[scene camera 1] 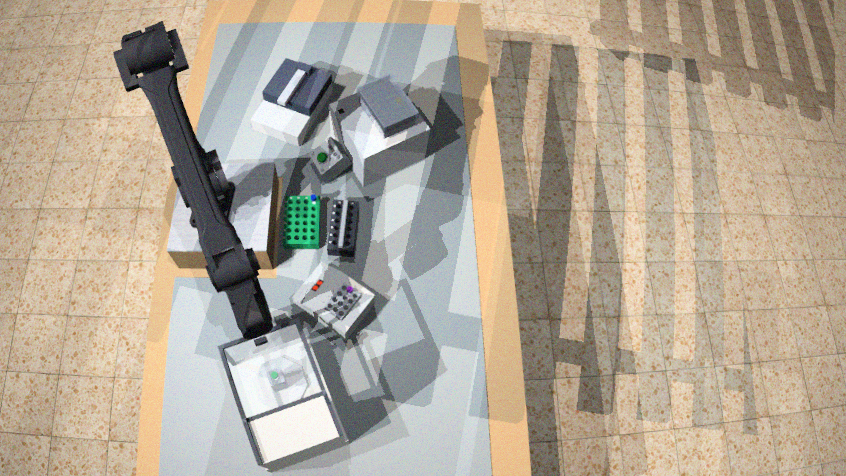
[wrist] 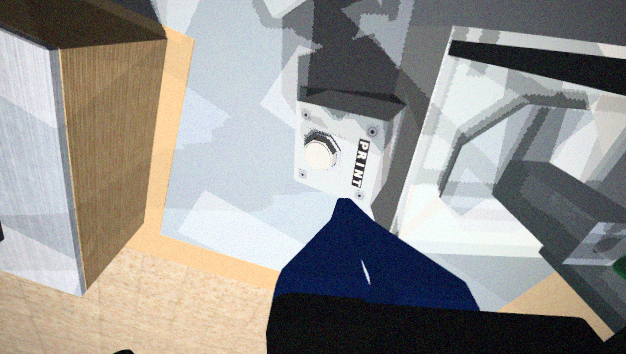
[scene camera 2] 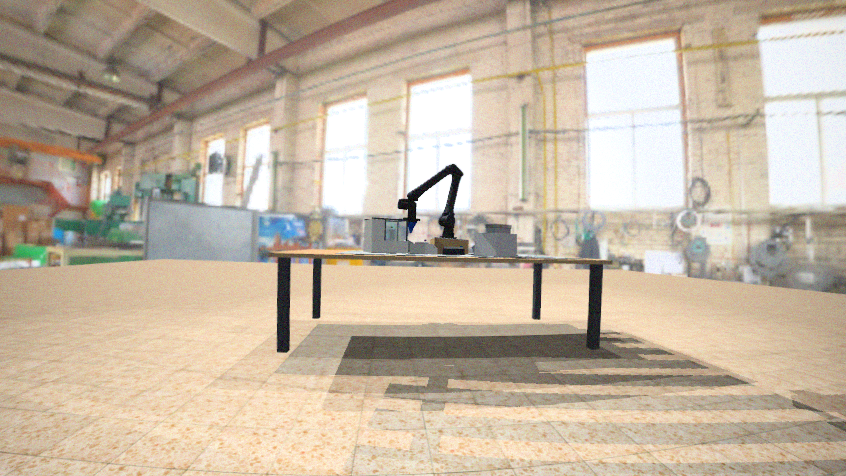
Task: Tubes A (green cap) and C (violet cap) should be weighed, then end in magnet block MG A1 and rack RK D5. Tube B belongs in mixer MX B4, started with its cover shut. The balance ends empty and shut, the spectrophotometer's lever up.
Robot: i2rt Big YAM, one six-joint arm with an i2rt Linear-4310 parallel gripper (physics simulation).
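Frame: origin at the arm's base, x back, y right, z up, level; millimetres.
Where they show: gripper, fingertip midpoint: (wrist: 342, 207) (scene camera 2: 410, 233); arm's base, link origin: (scene camera 2: 447, 239).
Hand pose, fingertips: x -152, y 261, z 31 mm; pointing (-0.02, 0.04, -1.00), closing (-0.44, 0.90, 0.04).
Observation:
Things, the pixels of their top centre, and the offset from my fingertips. "spot": a spot on its surface instead.
- violet-capped tube, top centre: (scene camera 1: 349, 289) dx -184, dy -99, dz -43 mm
- device with the red display, top centre: (scene camera 1: 332, 293) (scene camera 2: 424, 242) dx -147, dy -92, dz -60 mm
- blue-capped tube, top centre: (scene camera 1: 313, 196) dx -72, dy -333, dz -76 mm
- green rack, top centre: (scene camera 1: 301, 219) dx -48, dy -283, dz -100 mm
- PRINT button box, surface spot: (wrist: 330, 175) spot: dx +17, dy +7, dz -64 mm
- white button, top centre: (wrist: 321, 160) dx +5, dy -9, dz -55 mm
- black holed block, surface spot: (scene camera 1: 343, 251) spot: dx -158, dy -211, dz -101 mm
- dark-topped white device, surface spot: (scene camera 1: 283, 125) spot: dx +38, dy -538, dz -85 mm
- small box with green button, surface spot: (scene camera 1: 322, 156) spot: dx -80, dy -437, dz -59 mm
The green-capped tube (scene camera 1: 274, 375) (wrist: 620, 267) stands inside the balance (scene camera 1: 295, 431) (scene camera 2: 375, 235); in scene camera 1 it shows through glass. The violet-capped tube (scene camera 1: 350, 289) sits at a corner of the holed block on the device with the red display (scene camera 1: 313, 298). The blue-capped tube (scene camera 1: 313, 197) is in a corner hole of the green rack (scene camera 1: 302, 245). My gripper (scene camera 2: 411, 229) (wrist: 342, 207) is shut and empty, fingertips over the edge of the PRINT button box (wrist: 330, 175), beside the white button (wrist: 320, 155). Scene camera 1 hides the fingertips under the arm.
The black holed block (scene camera 1: 343, 251) with a light bar stands beside the green rack. Behind are a dark-topped white device (scene camera 1: 283, 125), a large box with grey cover (scene camera 1: 387, 109) and a small box with green button (scene camera 1: 322, 156). The arm's wooden base (scene camera 1: 221, 260) (wrist: 112, 125) is left of the button box.

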